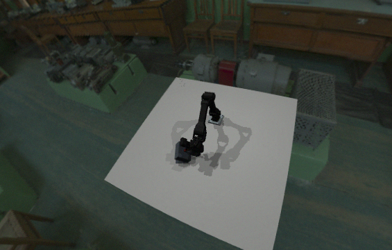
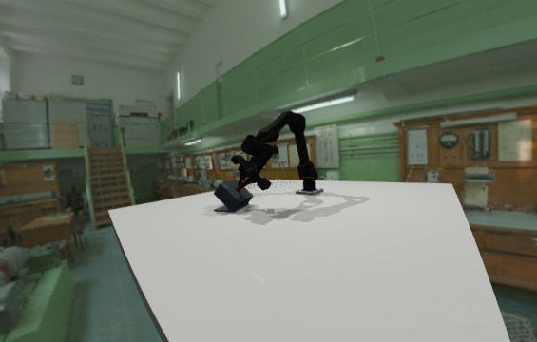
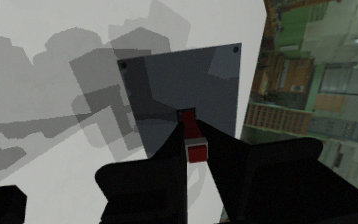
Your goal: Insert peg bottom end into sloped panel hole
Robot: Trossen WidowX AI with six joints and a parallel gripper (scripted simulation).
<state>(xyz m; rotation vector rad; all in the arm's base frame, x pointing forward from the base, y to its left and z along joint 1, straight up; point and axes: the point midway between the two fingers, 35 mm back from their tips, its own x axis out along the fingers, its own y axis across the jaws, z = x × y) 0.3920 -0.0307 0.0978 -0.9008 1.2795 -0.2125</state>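
My gripper tip is 1 cm short of the sloped dark grey panel, 3 cm to the left of it and 3 cm above it. Also, from my gripper tip: red square peg (1 cm behind, 1 cm to the left, 1 cm above).
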